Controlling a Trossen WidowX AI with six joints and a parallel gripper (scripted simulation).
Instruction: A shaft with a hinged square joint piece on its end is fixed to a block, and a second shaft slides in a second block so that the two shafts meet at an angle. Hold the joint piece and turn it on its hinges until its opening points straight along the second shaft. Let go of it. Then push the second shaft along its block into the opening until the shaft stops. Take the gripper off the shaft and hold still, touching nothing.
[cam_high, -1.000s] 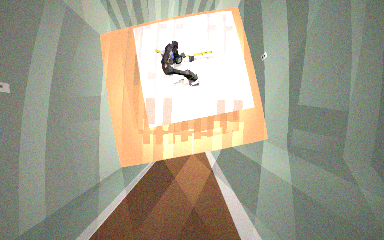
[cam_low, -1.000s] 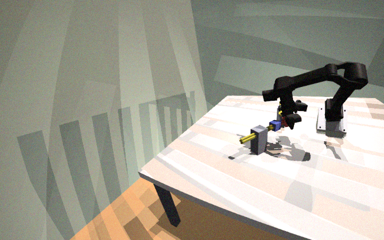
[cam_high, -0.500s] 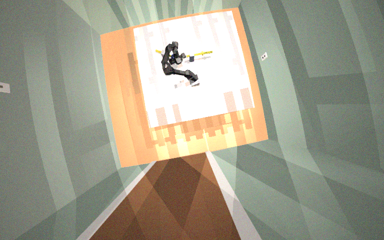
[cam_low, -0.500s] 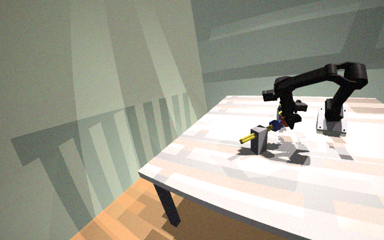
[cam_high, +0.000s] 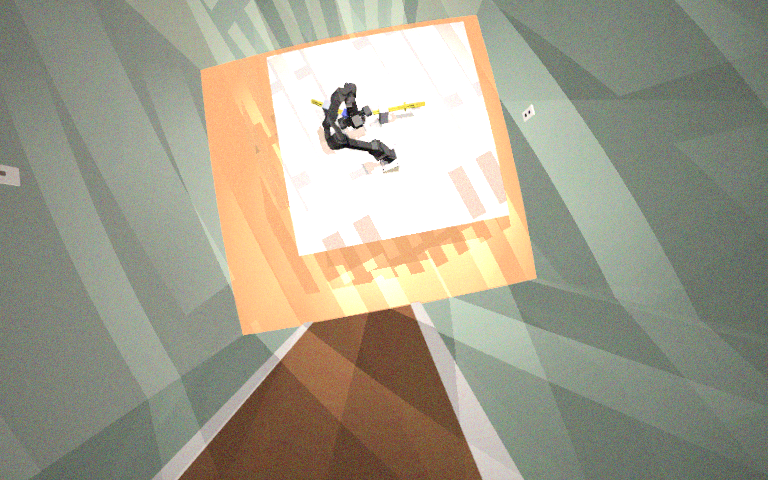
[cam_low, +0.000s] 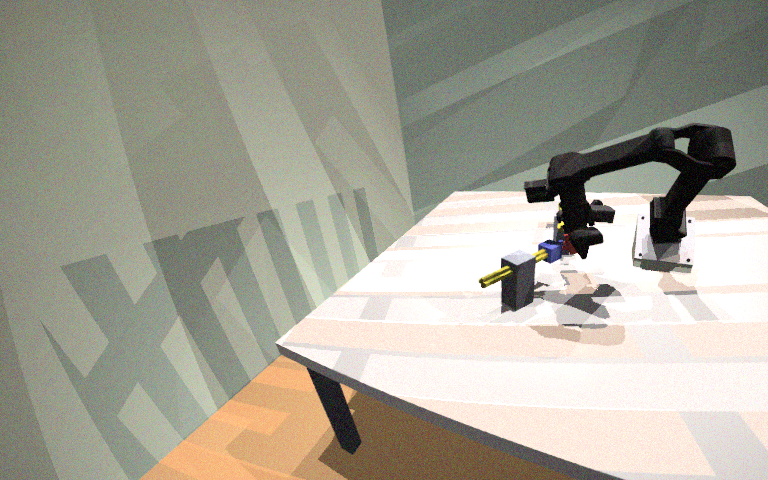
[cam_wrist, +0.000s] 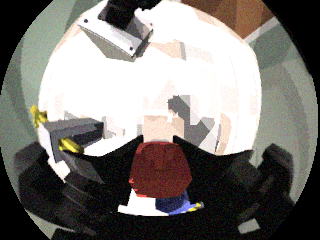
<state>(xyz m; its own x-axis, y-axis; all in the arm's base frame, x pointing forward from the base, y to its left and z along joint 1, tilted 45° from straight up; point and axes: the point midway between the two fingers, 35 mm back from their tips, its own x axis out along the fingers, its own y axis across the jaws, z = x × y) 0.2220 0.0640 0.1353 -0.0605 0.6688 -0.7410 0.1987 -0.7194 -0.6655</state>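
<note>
Right now my gripper tip is 4 cm below the red joint piece and 2 cm short of it.
</note>
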